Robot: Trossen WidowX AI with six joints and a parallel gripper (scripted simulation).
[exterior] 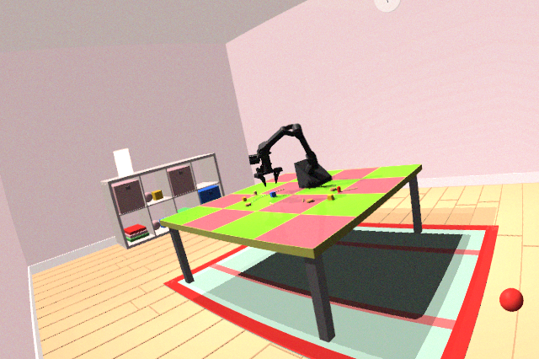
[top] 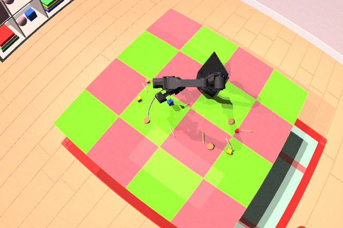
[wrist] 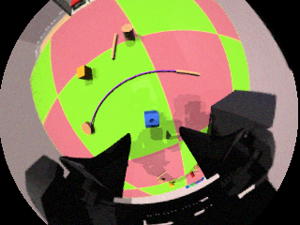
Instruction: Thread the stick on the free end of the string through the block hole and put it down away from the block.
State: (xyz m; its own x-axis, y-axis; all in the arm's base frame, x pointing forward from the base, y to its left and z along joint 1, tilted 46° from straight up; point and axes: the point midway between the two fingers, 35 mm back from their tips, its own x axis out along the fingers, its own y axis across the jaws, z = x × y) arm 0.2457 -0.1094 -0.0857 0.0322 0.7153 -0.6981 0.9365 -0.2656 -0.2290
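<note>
Now: the blue block 6 cm below my gripper tip. The rest, counted from my gripper tip: round wooden button: 19 cm ahead, 5 cm to the right, 7 cm below; then red bead: 7 cm behind, 46 cm to the left, 6 cm below; then wooden block: 4 cm behind, 21 cm to the right, 6 cm below.
</note>
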